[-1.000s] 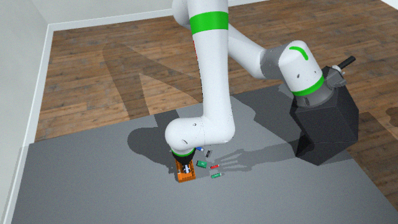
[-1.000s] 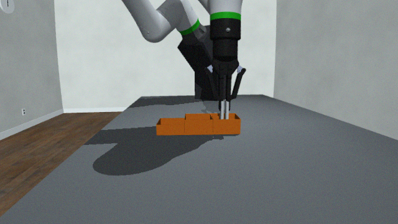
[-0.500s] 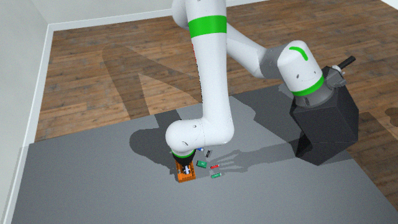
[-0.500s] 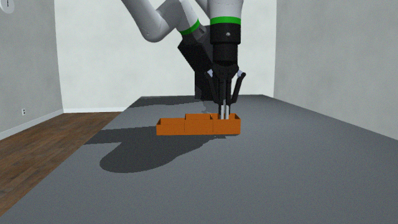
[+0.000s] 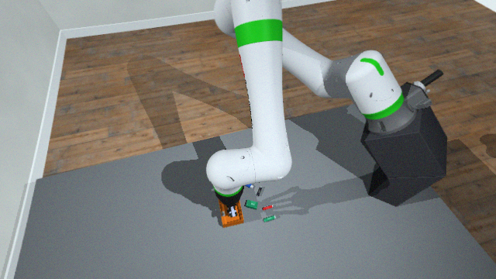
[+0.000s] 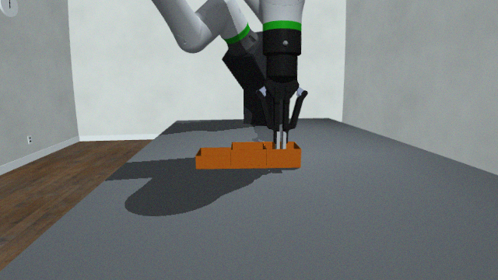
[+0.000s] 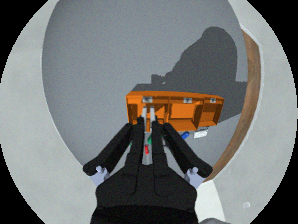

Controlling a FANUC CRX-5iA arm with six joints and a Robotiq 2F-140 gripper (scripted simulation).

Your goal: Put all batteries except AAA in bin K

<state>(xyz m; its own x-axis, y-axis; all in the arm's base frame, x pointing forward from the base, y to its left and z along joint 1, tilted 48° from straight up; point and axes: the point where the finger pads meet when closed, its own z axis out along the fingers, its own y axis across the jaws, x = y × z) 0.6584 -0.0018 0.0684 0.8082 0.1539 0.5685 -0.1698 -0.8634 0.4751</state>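
Now: the green block 8 cm behind my hand, 1 cm to the right of it and 4 cm below it. From my hand the other things lie so: red battery: 15 cm behind, 4 cm to the left, 4 cm below; then dark battery: 15 cm behind, 4 cm to the right, 4 cm below; then blue-and-white item: 12 cm behind, 9 cm to the right, 5 cm below.
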